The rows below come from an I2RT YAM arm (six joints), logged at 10 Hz.
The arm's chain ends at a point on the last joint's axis. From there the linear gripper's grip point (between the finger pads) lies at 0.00 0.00 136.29 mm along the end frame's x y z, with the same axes.
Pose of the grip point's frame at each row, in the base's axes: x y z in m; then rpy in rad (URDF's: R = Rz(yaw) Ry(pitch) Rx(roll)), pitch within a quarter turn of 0, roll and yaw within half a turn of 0:
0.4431, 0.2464, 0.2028, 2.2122, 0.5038, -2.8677
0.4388, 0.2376, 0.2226, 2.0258, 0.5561, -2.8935
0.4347, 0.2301, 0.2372, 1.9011, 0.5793, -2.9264
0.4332, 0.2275, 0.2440, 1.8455, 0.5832, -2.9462
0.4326, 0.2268, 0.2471, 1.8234, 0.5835, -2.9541
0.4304, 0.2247, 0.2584, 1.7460, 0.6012, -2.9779
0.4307, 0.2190, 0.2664, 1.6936, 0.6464, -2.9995
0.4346, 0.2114, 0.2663, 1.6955, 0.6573, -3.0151
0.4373, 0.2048, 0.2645, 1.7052, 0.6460, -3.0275
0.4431, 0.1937, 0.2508, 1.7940, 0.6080, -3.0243
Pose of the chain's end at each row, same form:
0.4347, 0.1306, 0.2742, 2.2122, 0.5038, -2.8677
0.4382, 0.1112, 0.2735, 2.0258, 0.5561, -2.8935
0.4386, 0.0990, 0.2742, 1.9011, 0.5793, -2.9264
0.4387, 0.0949, 0.2749, 1.8455, 0.5832, -2.9462
0.4388, 0.0936, 0.2755, 1.8234, 0.5835, -2.9541
0.4390, 0.0901, 0.2780, 1.7460, 0.6012, -2.9779
0.4399, 0.0837, 0.2797, 1.6936, 0.6464, -2.9995
0.4414, 0.0759, 0.2797, 1.6955, 0.6573, -3.0151
0.4418, 0.0694, 0.2791, 1.7052, 0.6460, -3.0275
0.4415, 0.0597, 0.2756, 1.7940, 0.6080, -3.0243

